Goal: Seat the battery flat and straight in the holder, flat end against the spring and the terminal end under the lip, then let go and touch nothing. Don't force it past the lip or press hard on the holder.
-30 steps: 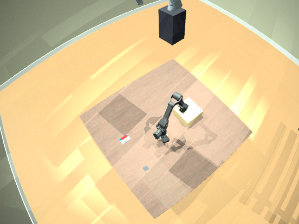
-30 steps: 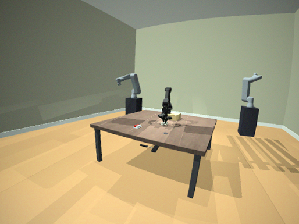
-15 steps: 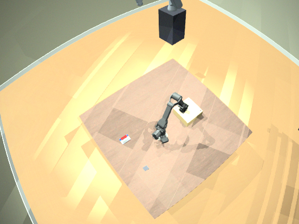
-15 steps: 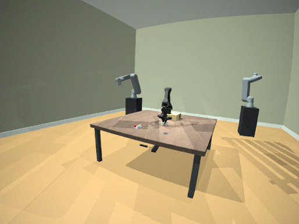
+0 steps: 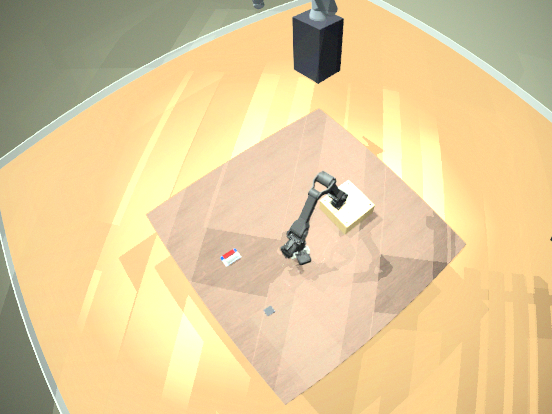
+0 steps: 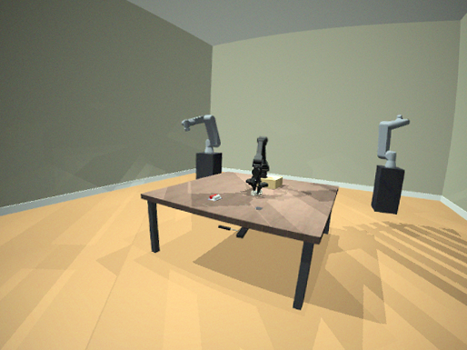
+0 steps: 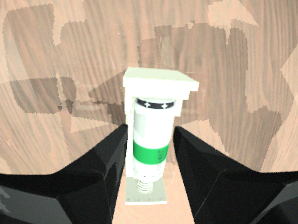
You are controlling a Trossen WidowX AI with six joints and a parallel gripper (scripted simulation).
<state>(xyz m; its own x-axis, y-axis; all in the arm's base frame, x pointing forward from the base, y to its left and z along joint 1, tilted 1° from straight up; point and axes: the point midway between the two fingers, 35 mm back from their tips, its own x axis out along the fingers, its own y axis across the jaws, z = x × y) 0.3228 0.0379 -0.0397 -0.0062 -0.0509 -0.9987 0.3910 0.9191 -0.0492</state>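
Right now my gripper tip is 1 cm below the battery. The rest, counted from my gripper tip: dark square 31 cm ahead, 12 cm to the left, 1 cm below.
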